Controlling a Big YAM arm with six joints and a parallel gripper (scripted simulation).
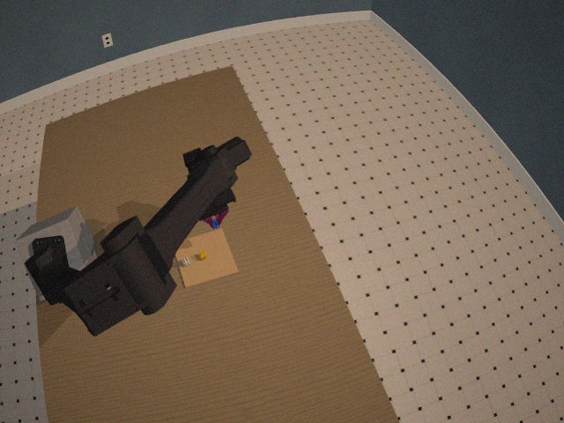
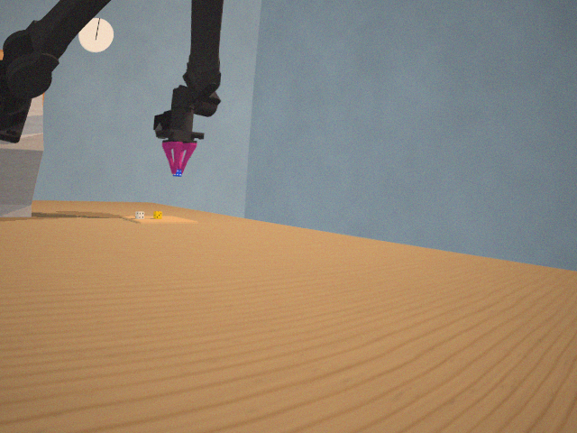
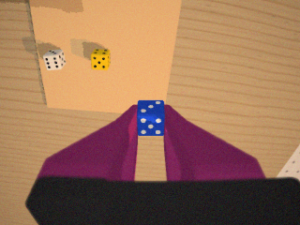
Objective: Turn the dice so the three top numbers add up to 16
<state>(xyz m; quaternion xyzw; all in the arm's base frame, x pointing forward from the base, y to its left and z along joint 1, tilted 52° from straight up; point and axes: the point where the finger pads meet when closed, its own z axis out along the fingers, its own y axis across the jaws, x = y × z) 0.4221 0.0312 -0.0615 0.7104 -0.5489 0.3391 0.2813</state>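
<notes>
The yellow die is 100 mm below my hand, 50 mm behind it and 10 mm to the right of it. The rest, counted from my hand: mat: 110 mm below, 50 mm behind, 10 mm to the right; white die: 100 mm below, 90 mm behind, 20 mm to the right; blue die: 10 mm below.
</notes>
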